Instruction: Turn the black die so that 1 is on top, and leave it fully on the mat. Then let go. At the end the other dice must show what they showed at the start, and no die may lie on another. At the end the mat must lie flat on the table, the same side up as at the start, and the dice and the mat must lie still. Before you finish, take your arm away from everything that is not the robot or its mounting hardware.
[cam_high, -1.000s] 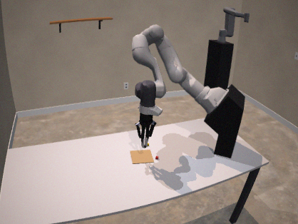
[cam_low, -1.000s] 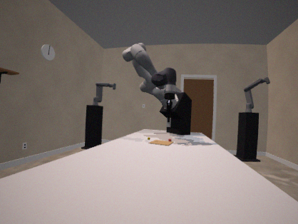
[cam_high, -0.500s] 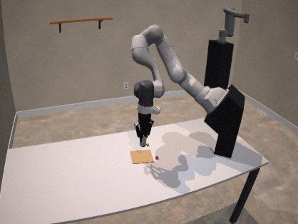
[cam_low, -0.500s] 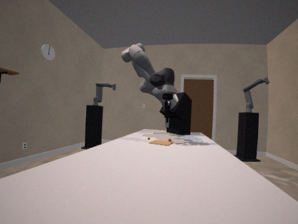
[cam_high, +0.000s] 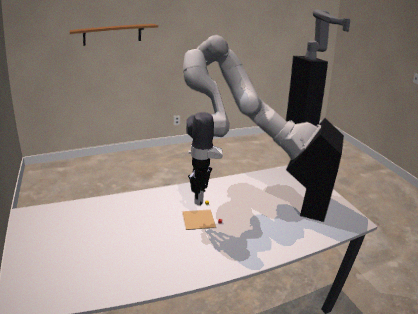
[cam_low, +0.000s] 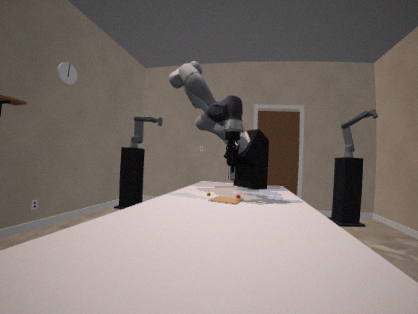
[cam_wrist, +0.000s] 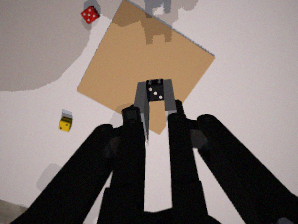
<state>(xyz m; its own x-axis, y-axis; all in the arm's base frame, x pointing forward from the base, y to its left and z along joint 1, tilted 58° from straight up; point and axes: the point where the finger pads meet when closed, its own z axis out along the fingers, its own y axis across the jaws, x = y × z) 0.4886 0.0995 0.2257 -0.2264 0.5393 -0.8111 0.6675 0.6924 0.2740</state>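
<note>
Now: the tan mat 14 cm below my hand, 2 cm to the right of it and 1 cm behind it. Also, from my hand: yellow die (13 cm below, 11 cm to the right, 11 cm behind); black die (3 cm below, 1 cm to the left); red die (13 cm below, 9 cm behind, 5 cm to the left).
</note>
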